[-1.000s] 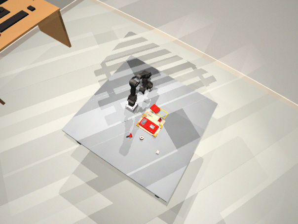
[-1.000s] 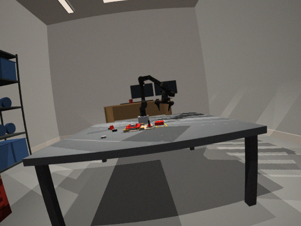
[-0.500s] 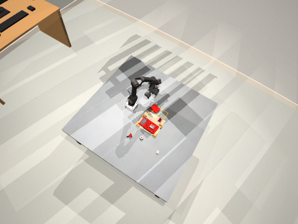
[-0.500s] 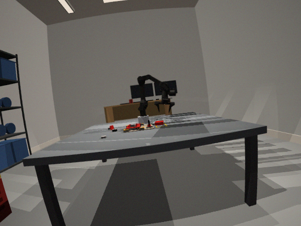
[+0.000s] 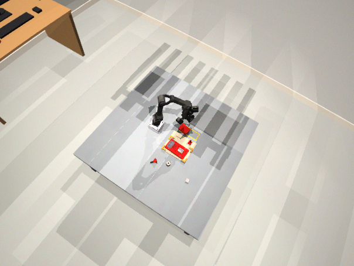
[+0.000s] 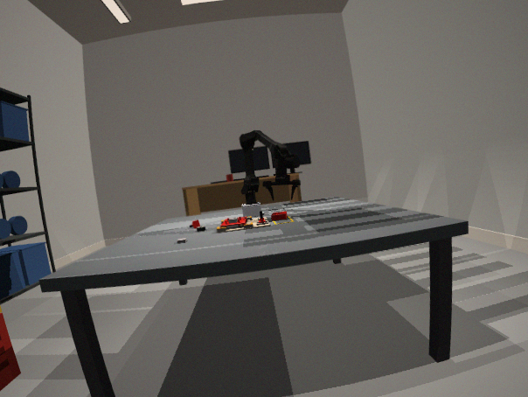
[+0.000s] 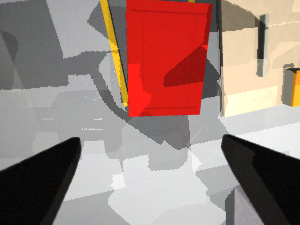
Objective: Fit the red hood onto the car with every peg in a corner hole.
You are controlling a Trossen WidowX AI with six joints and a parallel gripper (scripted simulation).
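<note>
Now: gripper tip 3 cm short of the red hood, 3 cm to the left of it and 7 cm above it.
</note>
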